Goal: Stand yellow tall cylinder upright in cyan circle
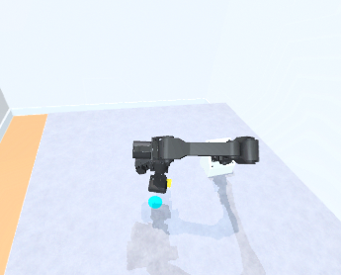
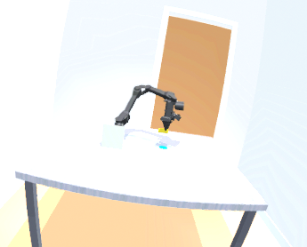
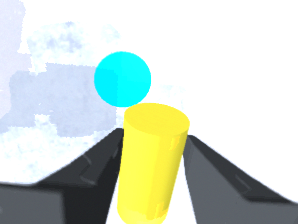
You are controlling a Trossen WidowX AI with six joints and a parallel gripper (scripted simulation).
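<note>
Right now my gripper tip is 130 mm above the cyan circle and 10 mm to the right of it. The rest, counted from my gripper tip: yellow cylinder (20 mm behind, 10 mm to the left, 10 mm below).
</note>
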